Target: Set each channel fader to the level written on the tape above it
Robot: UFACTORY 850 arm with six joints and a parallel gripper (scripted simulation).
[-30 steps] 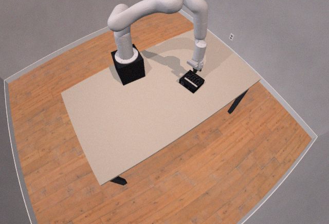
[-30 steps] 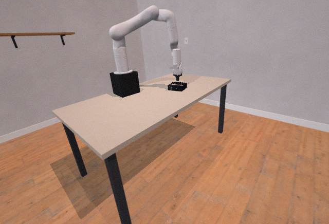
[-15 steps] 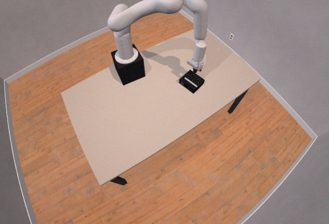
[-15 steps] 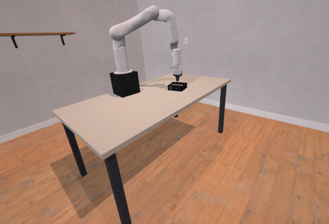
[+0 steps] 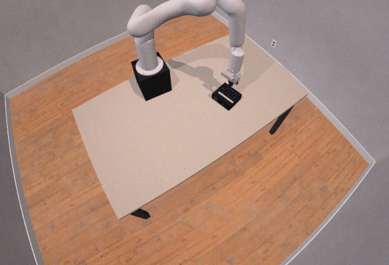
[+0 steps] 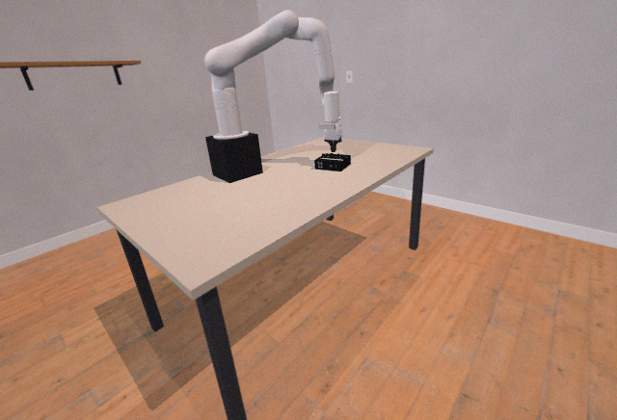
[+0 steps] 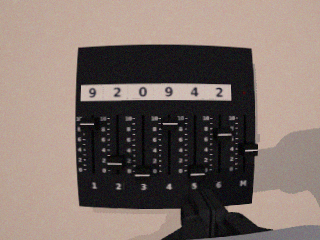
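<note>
Right now the master fader is 60 mm to the right of my hand, 30 mm below it and 30 mm behind it.
</note>
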